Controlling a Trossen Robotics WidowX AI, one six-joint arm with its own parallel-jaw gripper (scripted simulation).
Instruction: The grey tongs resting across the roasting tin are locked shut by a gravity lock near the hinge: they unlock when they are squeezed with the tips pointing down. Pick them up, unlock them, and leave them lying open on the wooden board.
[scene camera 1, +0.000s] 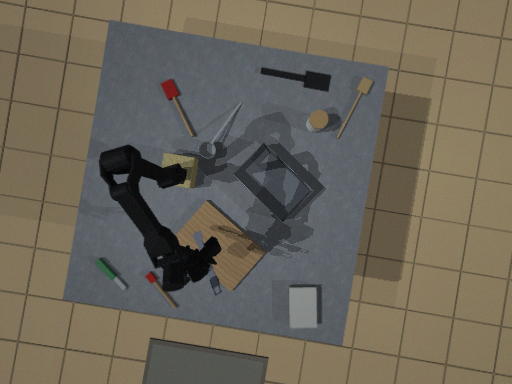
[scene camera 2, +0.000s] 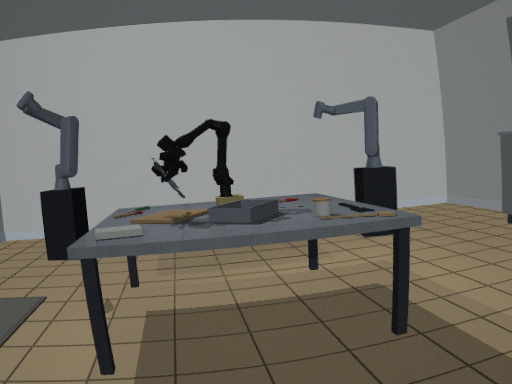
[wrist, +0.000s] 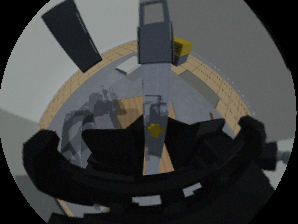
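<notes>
My gripper (scene camera 1: 214, 265) is visible, also in the wrist view (wrist: 150, 116). A white block (scene camera 1: 302, 298) and a black spatula (scene camera 1: 316, 81) are present. The wrist view does not show the spatula, which is hidden by my gripper.
</notes>
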